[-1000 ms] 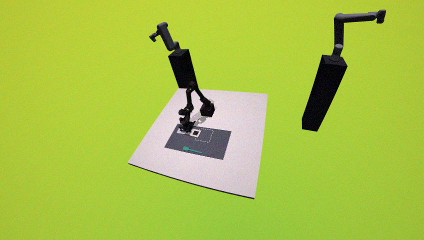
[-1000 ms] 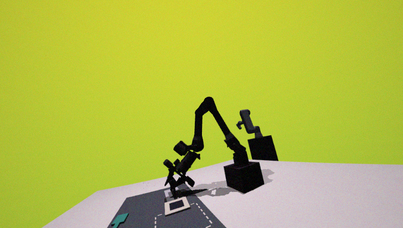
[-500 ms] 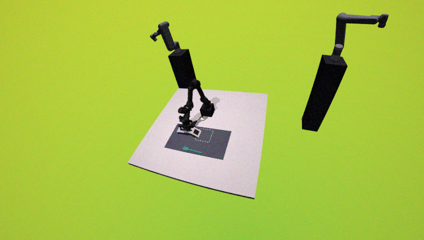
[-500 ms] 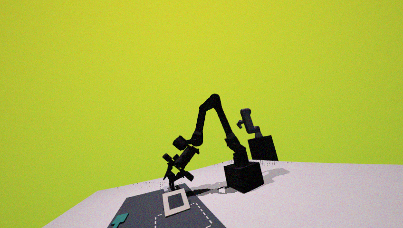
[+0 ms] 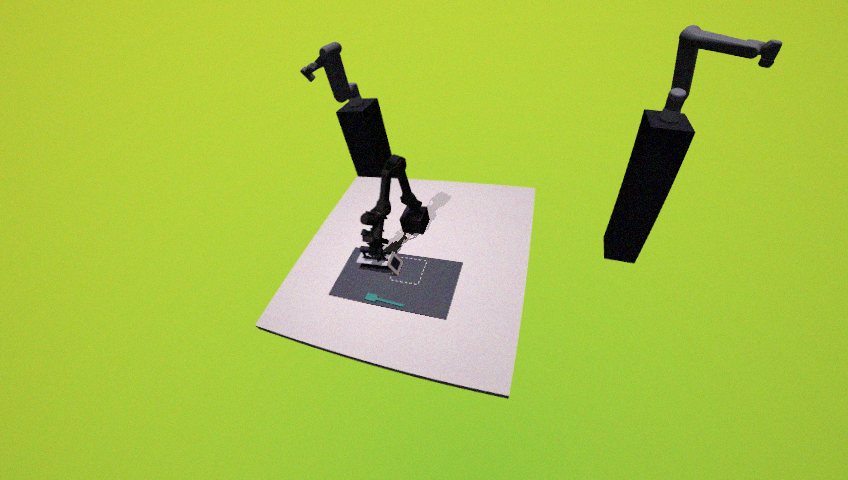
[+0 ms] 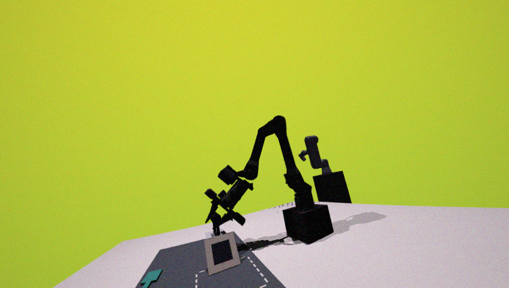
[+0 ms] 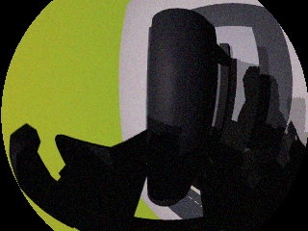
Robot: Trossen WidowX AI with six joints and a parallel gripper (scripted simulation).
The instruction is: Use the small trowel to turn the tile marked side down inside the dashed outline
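My gripper tip is 3 cm past the tan tile, 9 cm to the right of it and 6 cm above it. Also, from my gripper tip: teal tool-shaped piece (18 cm ahead, 10 cm to the left, 10 cm below); then small trowel (3 cm behind, 1 cm below); then dark mat (4 cm ahead, 11 cm to the left, 12 cm below).
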